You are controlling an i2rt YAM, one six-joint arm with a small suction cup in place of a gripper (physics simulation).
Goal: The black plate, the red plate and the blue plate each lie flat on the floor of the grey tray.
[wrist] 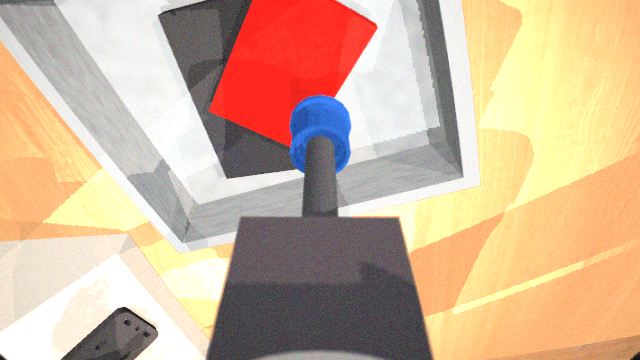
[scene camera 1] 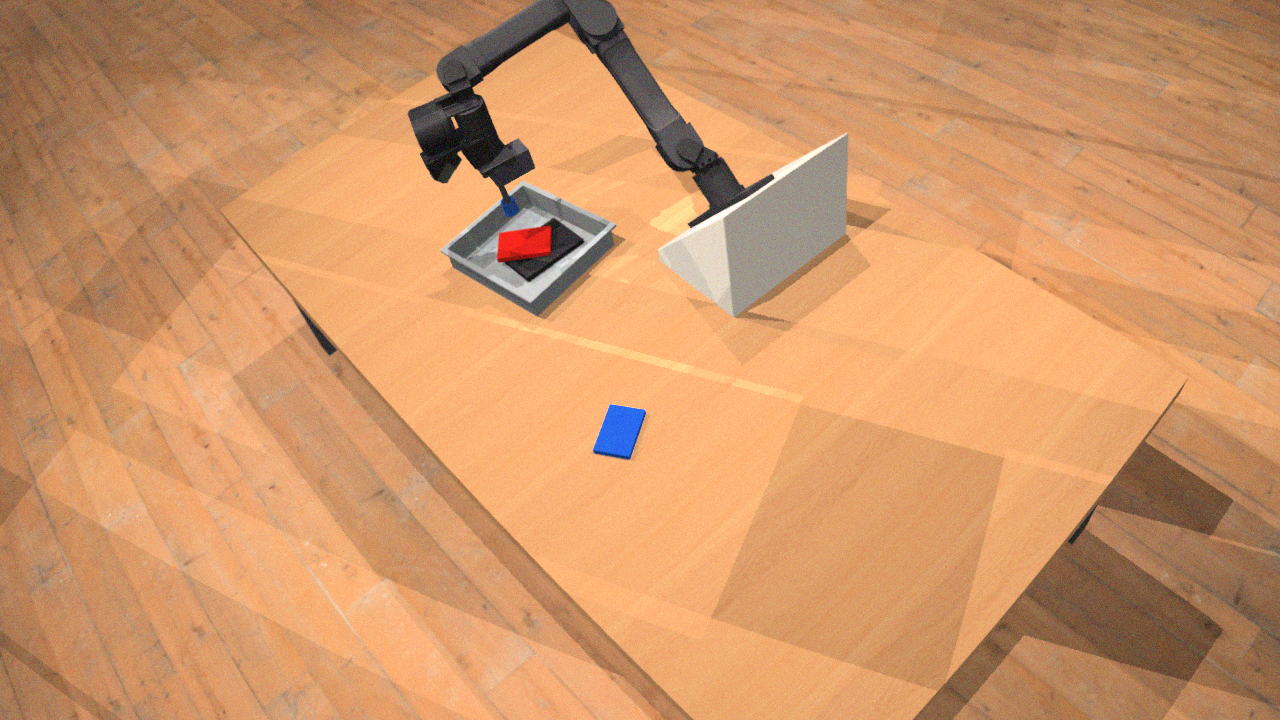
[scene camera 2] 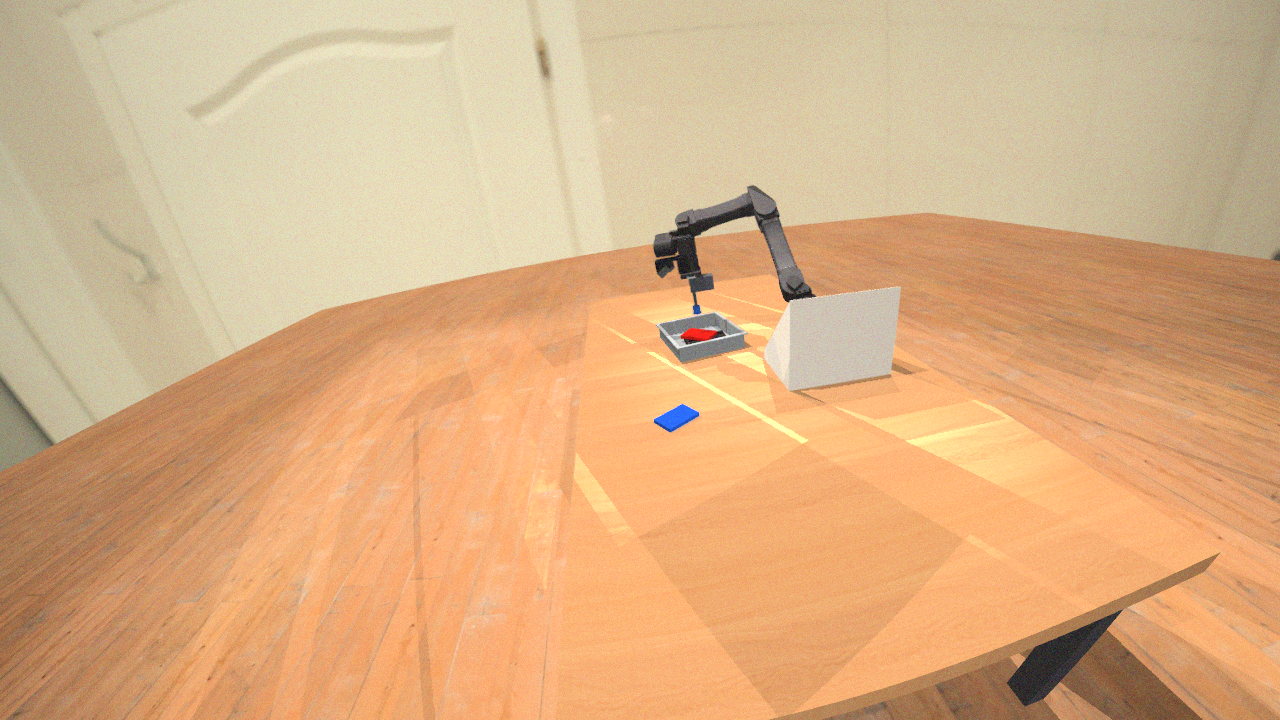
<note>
My suction cup (scene camera 1: 511,209) carries nothing. The cup is 8 cm from the middle of a red plate (scene camera 1: 535,242), above it. On the table rests a blue plate (scene camera 1: 621,427). I also see a black plate (scene camera 1: 564,240) and a grey tray (scene camera 1: 473,252).
The blue plate also shows in scene camera 2 (scene camera 2: 682,414). The black plate is seen too in the wrist view (wrist: 202,44). The red plate shows as well in the wrist view (wrist: 277,61). The wrist view misses the blue plate: it is out of frame.
</note>
